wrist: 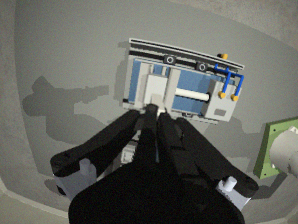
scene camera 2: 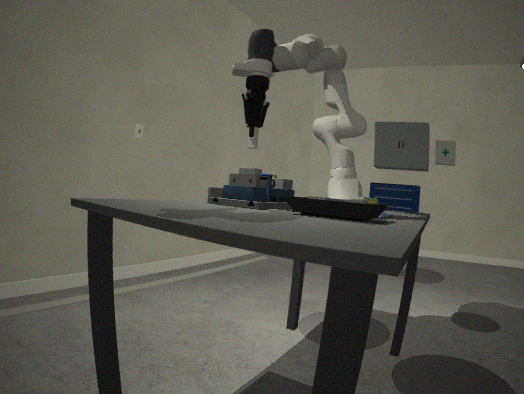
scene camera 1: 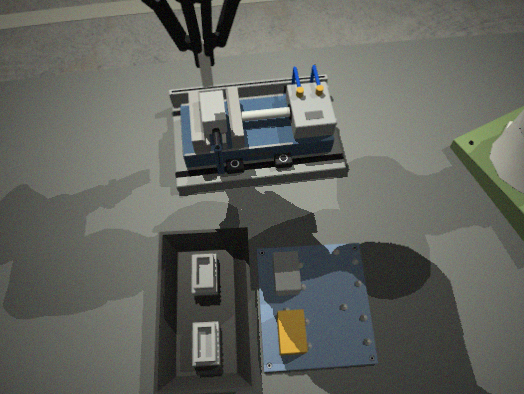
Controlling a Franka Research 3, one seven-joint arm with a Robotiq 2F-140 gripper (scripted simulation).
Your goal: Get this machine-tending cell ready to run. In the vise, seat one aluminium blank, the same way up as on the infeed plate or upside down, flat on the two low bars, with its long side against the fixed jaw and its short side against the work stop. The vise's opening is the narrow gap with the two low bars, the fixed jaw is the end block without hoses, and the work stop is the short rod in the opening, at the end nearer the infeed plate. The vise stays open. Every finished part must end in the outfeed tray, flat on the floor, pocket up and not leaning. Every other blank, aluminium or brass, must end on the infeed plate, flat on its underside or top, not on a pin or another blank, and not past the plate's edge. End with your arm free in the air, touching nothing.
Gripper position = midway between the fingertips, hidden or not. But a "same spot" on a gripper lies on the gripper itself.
gripper: wrist 154,102; scene camera 2; scene camera 1
same spot on gripper: (scene camera 2: pixel 255 114) = (scene camera 1: pixel 188 32)
same spot on vise: (wrist: pixel 188 80) = (scene camera 1: pixel 257 108)
